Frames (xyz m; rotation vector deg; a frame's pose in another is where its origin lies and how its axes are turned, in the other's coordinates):
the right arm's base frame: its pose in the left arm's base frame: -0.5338 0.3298 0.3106 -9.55 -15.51 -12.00
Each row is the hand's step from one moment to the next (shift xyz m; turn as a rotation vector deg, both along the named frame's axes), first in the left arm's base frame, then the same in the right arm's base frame.
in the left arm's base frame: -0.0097 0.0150 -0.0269 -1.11 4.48 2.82
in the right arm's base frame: -0.0194 0.0159 -0.0203 -1.07 3.69 3.81
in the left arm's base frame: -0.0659 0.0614 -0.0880 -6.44 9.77 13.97
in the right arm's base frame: -0.0980 0.0561 -0.0556 -3.91 6.08 16.73
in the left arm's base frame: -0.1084 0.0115 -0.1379 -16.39 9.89 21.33
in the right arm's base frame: -0.1430 0.0051 -0.1021 -11.24 2.95 26.20
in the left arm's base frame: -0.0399 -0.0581 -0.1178 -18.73 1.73 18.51
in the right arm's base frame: -0.0602 -0.0492 -0.1131 -12.75 -5.07 22.54
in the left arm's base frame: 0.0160 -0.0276 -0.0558 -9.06 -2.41 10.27
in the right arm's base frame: 0.0044 -0.0155 -0.0622 -5.21 -5.76 11.54
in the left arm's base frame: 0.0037 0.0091 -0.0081 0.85 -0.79 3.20
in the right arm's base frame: -0.0005 0.0107 -0.0069 1.85 -1.00 2.68
